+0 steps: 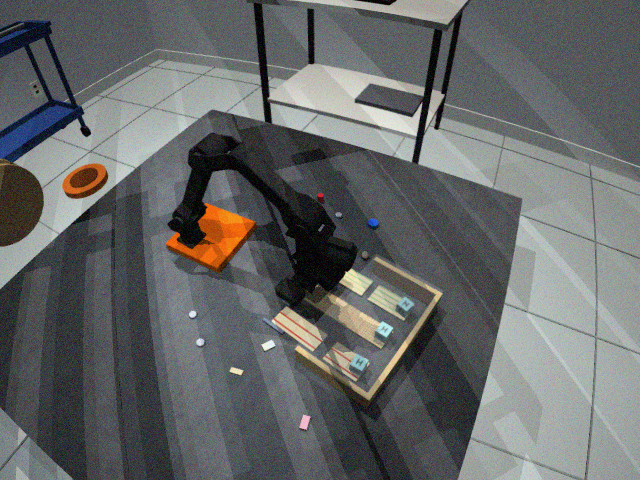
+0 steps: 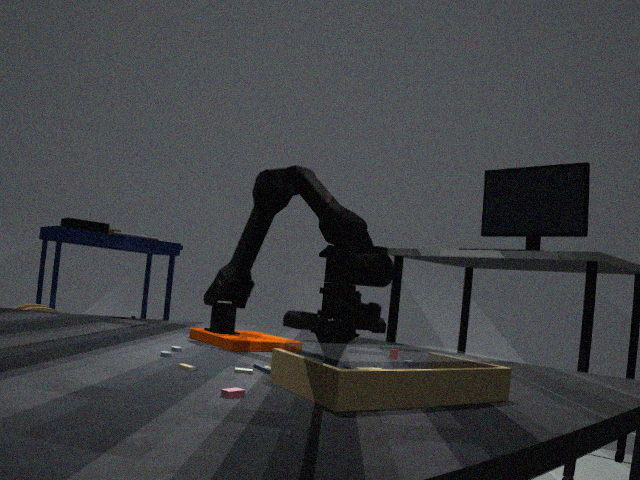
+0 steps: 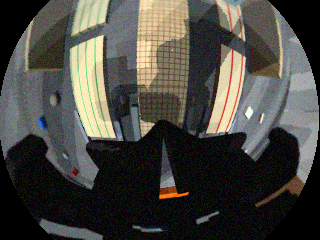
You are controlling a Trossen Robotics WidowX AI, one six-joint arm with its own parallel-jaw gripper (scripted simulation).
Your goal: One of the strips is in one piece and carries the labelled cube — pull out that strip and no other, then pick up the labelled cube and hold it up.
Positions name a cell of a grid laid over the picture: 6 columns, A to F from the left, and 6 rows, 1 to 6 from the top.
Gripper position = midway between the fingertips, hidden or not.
I see my gripper (image 1: C4).
My gripper is seen too in image 3 (image 3: D4).
